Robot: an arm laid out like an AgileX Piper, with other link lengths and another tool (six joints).
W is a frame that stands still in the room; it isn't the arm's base.
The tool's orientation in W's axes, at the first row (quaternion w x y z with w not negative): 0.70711 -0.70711 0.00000 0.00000
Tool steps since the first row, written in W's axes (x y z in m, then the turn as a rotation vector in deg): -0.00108 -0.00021 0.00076 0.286 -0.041 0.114; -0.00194 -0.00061 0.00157 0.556 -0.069 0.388; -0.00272 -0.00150 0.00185 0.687 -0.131 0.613; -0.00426 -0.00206 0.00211 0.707 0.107 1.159; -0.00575 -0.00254 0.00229 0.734 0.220 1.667; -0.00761 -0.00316 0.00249 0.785 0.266 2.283; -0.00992 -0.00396 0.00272 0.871 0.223 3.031; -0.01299 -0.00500 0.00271 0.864 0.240 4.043; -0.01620 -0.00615 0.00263 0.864 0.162 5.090; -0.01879 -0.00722 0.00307 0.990 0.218 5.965
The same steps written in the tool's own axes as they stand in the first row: -0.00108 -0.00076 -0.00021 0.286 -0.114 -0.041; -0.00194 -0.00157 -0.00061 0.556 -0.388 -0.069; -0.00272 -0.00185 -0.00150 0.687 -0.613 -0.131; -0.00426 -0.00211 -0.00206 0.707 -1.159 0.107; -0.00575 -0.00229 -0.00254 0.734 -1.667 0.220; -0.00761 -0.00249 -0.00316 0.785 -2.283 0.266; -0.00992 -0.00272 -0.00396 0.871 -3.031 0.223; -0.01299 -0.00271 -0.00500 0.864 -4.043 0.240; -0.01620 -0.00263 -0.00615 0.864 -5.090 0.162; -0.01879 -0.00307 -0.00722 0.990 -5.965 0.218
